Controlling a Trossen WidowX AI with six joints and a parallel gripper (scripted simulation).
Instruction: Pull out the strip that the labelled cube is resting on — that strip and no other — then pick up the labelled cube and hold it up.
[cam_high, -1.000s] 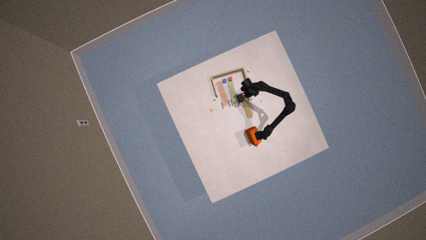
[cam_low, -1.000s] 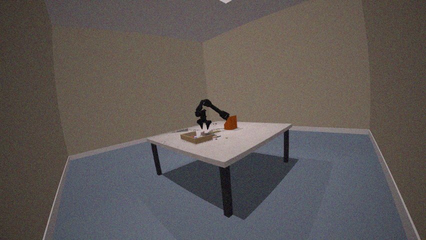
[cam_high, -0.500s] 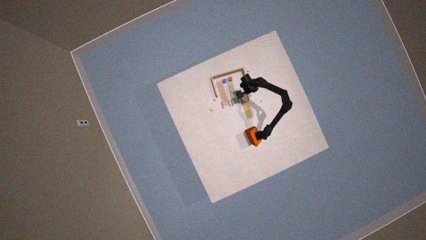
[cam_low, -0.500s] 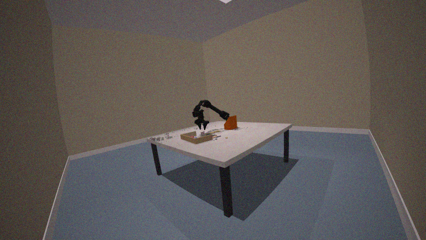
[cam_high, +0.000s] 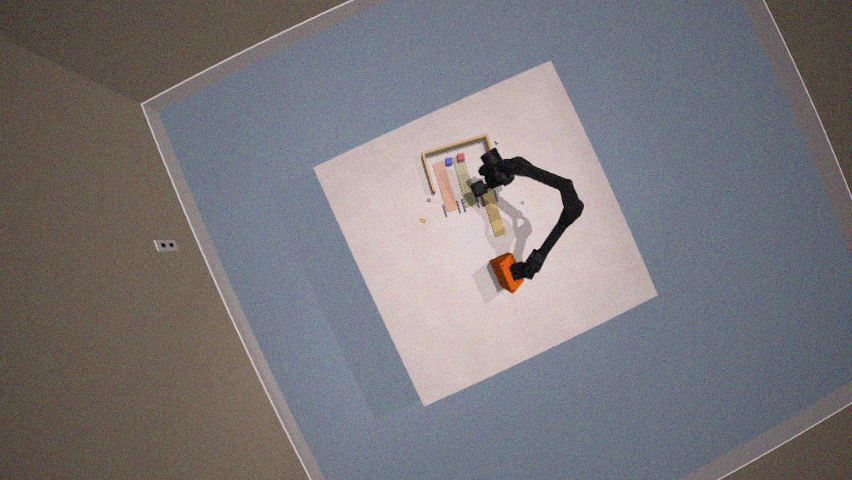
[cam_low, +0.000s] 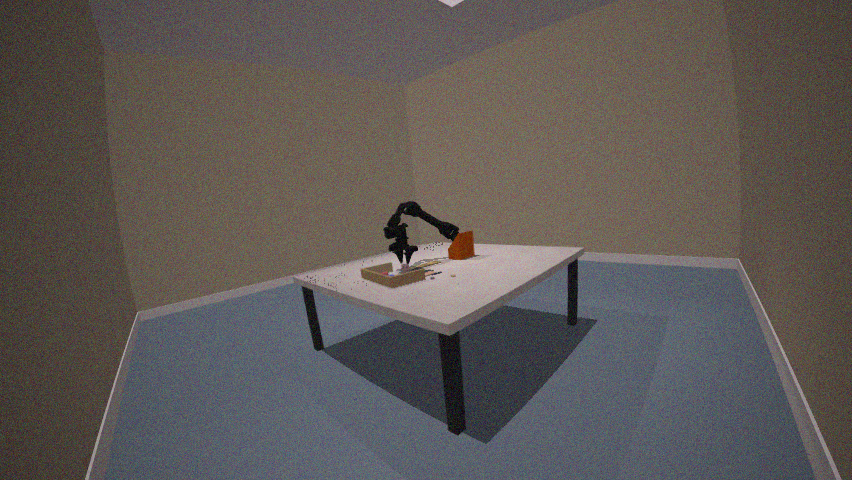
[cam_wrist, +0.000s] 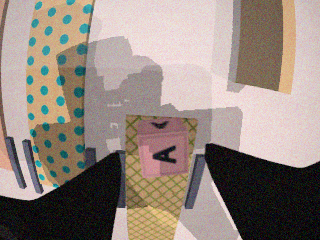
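Now: the pink-and-white cube 20 mm below my gripper tip.
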